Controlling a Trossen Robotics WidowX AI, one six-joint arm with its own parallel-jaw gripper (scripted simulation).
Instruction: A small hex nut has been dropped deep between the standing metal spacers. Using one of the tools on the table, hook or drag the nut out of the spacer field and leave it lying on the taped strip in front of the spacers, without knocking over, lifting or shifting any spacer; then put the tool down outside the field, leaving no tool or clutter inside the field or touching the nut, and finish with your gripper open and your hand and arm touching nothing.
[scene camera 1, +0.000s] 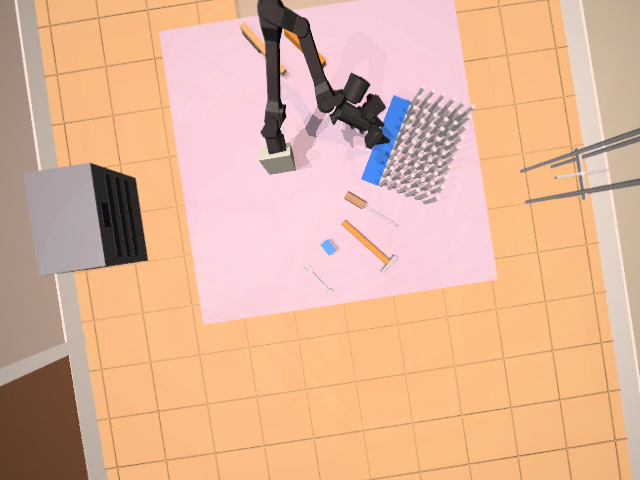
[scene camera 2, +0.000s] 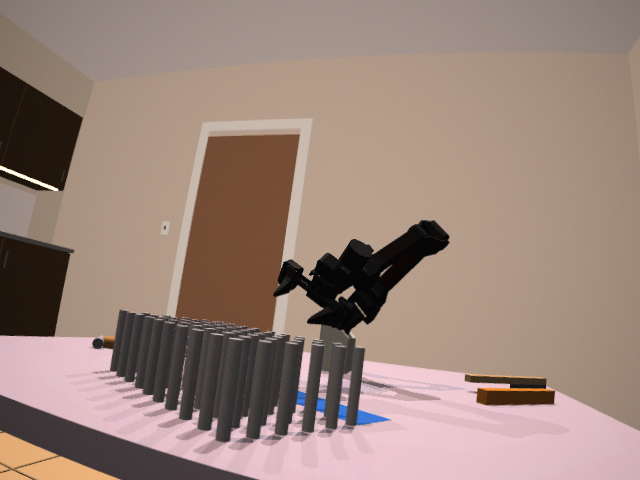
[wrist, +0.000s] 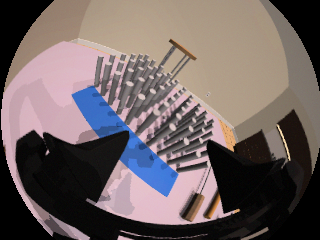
Labels:
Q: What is my gripper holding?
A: Nothing.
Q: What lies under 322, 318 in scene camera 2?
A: My gripper.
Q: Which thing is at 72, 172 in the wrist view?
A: My gripper.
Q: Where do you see my gripper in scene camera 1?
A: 386, 133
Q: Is my gripper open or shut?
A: Open.

